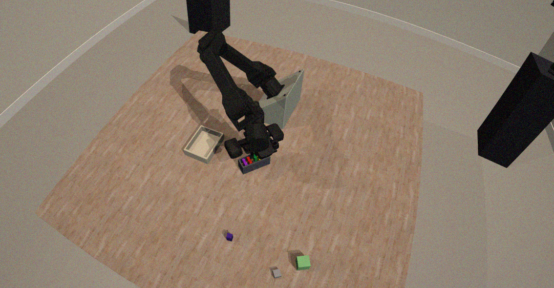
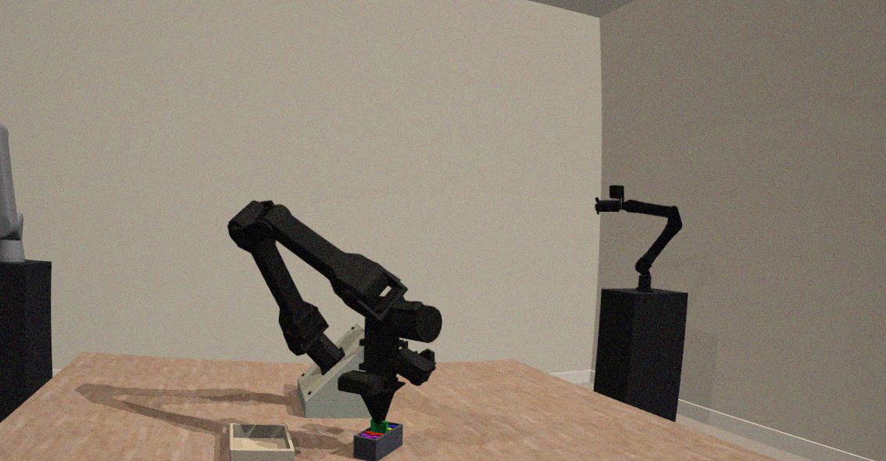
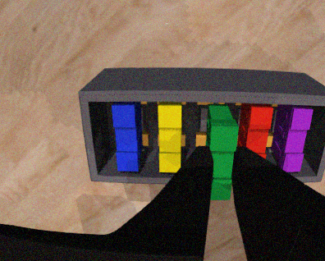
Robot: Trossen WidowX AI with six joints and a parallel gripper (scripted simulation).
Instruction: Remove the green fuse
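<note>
Now: gripper tip 1 cm short of the red fuse, 1 cm to the left of it and 3 cm above it. Also, from my gripper tip: green fuse: 1 cm below; then blue fuse: 3 cm behind, 2 cm to the left, 3 cm below; then yellow fuse: 2 cm behind, 1 cm to the left, 3 cm below.
</note>
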